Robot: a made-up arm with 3 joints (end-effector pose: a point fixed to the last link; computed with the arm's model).
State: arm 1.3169 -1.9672 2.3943
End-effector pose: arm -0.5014 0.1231 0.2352 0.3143 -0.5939 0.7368 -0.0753
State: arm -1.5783 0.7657 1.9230
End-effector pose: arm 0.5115 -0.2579 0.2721 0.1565 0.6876 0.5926 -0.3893
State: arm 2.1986 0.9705 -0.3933
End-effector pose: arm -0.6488 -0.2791 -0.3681 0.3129 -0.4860 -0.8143 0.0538
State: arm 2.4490 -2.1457 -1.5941
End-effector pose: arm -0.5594 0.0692 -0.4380 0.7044 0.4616 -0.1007 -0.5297
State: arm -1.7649 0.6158 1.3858
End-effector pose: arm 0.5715 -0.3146 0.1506 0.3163 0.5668 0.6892 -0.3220
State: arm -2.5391 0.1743 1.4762
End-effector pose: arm 0.4886 -0.2693 -0.1727 0.1627 0.2604 0.7211 -0.6210
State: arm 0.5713 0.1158 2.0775
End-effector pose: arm -0.4724 -0.1672 0.4557 0.5000 0.8172 -0.0949 0.2706
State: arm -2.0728 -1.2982 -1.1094
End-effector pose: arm 0.8251 0.1046 -0.1123 0.0709 -0.6559 0.7449 0.0994
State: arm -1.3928 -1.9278 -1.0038
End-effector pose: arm 0.8313 0.1276 0.3804 0.1301 -0.6724 0.6239 -0.3764
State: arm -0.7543 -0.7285 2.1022
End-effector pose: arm 0.1485 -0.0069 0.7114 0.5453 0.6889 -0.1166 -0.4632
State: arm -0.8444 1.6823 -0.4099
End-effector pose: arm 0.6869 -0.2017 0.6465 0.6575 0.1753 0.1291 0.7213
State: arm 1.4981 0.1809 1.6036
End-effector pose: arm -0.5507 -0.2531 -0.0161 0.5514 0.4813 -0.4241 0.5333
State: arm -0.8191 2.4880 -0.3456
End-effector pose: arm 0.7128 -0.0228 0.6142 0.3549 0.3209 -0.0235 0.8778
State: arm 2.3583 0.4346 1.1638
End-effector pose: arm -0.3214 -0.3270 -0.3596 0.4209 0.0384 -0.7088 0.5648
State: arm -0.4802 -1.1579 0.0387
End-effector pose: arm 0.0570 0.0198 1.0149 0.8154 -0.1144 0.1887 -0.5352
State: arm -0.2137 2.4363 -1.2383
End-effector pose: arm 0.2356 -0.1513 0.9768 0.3377 -0.1178 -0.5115 0.7813
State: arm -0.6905 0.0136 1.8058
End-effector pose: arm 0.1389 -0.1967 0.7175 0.5810 0.7402 0.2146 -0.2617
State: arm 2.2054 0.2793 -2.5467
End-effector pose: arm -0.3755 0.0066 -0.4556 0.0122 -0.4636 -0.3191 -0.8265
